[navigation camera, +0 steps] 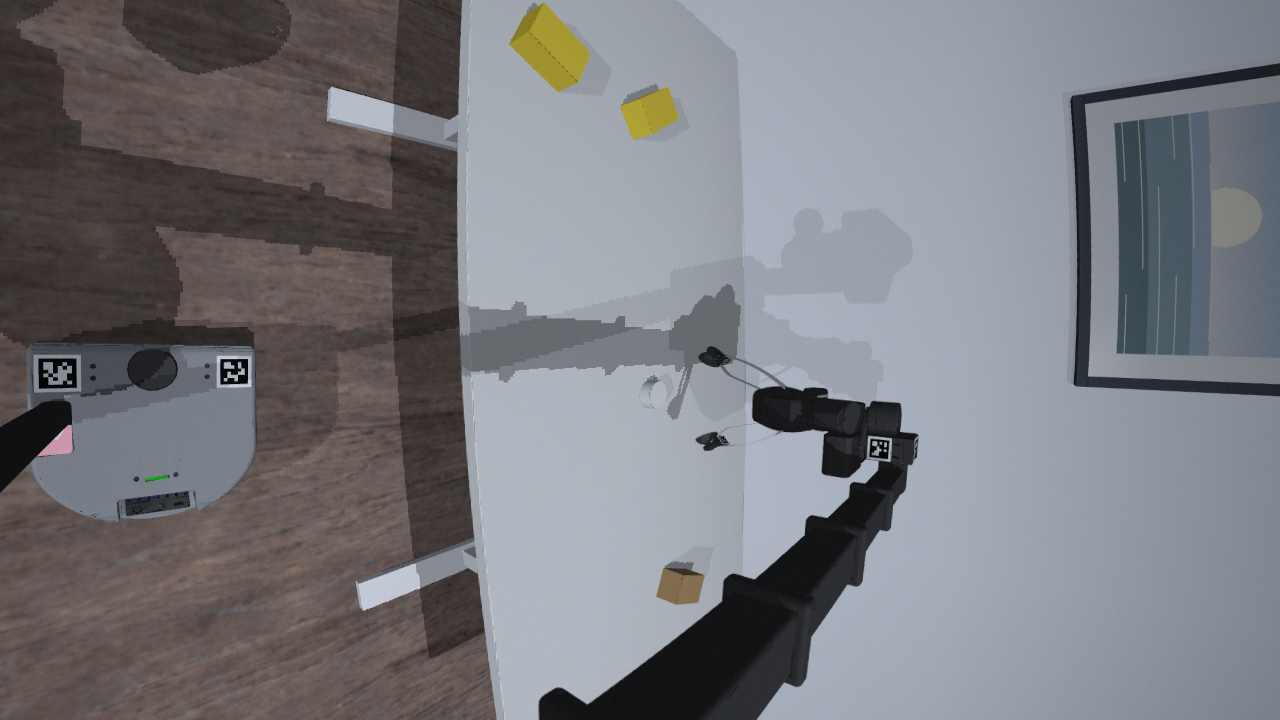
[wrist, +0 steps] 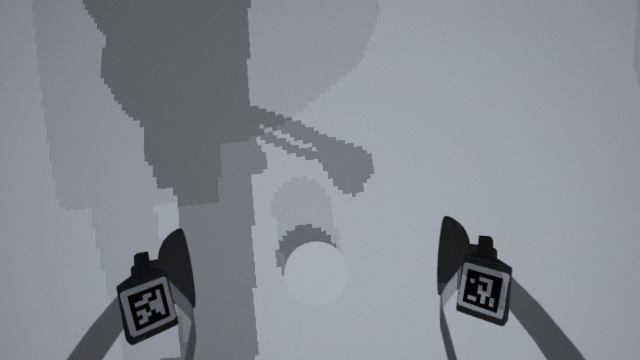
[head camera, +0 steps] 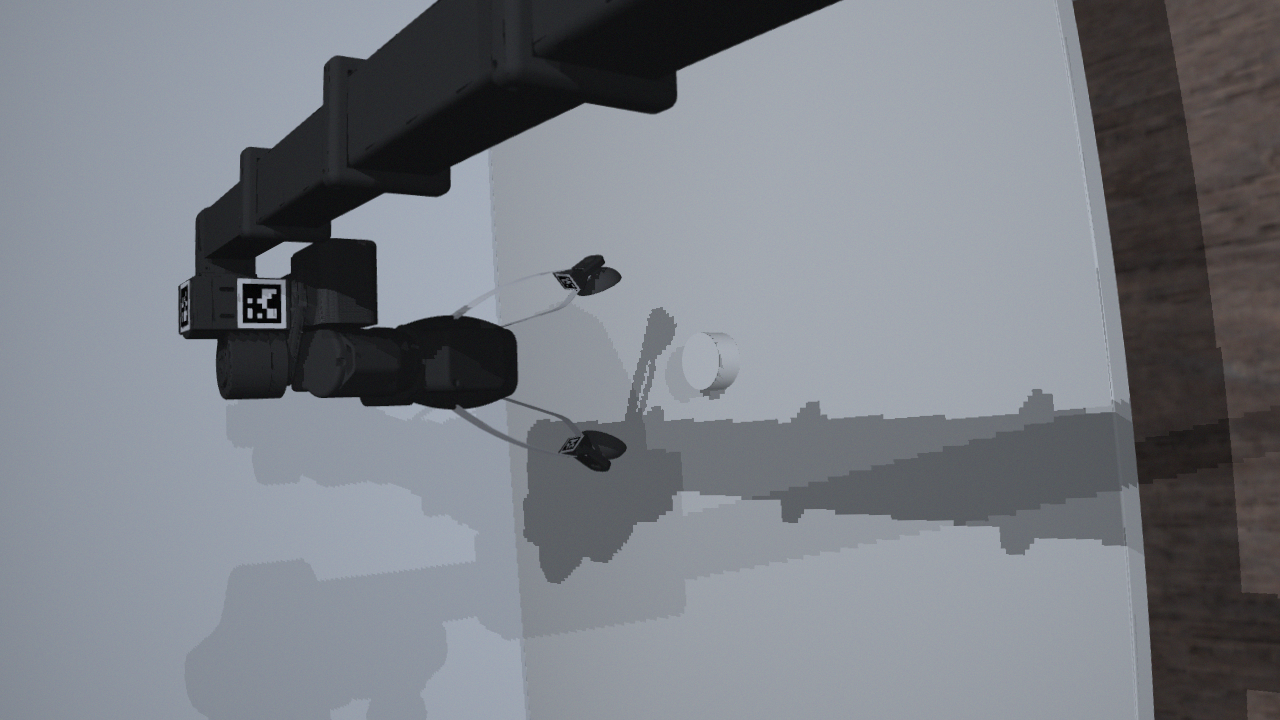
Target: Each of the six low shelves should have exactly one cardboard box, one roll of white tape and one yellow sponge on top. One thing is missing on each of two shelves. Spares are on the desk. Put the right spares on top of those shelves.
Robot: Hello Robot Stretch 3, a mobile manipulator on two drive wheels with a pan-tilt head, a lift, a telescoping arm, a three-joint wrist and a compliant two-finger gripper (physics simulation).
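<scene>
A roll of white tape [head camera: 711, 361] [navigation camera: 656, 392] [wrist: 316, 274] sits on the white desk [head camera: 895, 268] [navigation camera: 572, 205] [wrist: 550, 100]. My gripper [head camera: 601, 360] [navigation camera: 712, 398] [wrist: 315, 250] is open and empty, pointing down above the desk. In the wrist view the tape appears between the two spread fingertips, below them. Two yellow sponges, a larger one [navigation camera: 549, 47] and a smaller one [navigation camera: 650, 112], lie toward the top end of the desk in the navigation view. A small brown cardboard box [navigation camera: 680, 586] lies toward its other end. The low shelves do not show.
A wall with a framed picture [navigation camera: 1080, 241] stands behind the desk. My extended arm [head camera: 420, 107] [navigation camera: 716, 653] reaches over the desk. My base [navigation camera: 152, 429] stands on the wooden floor [navigation camera: 295, 626] in front, near the desk's feet [navigation camera: 362, 111] [navigation camera: 393, 586]. Arm shadows cross the desk.
</scene>
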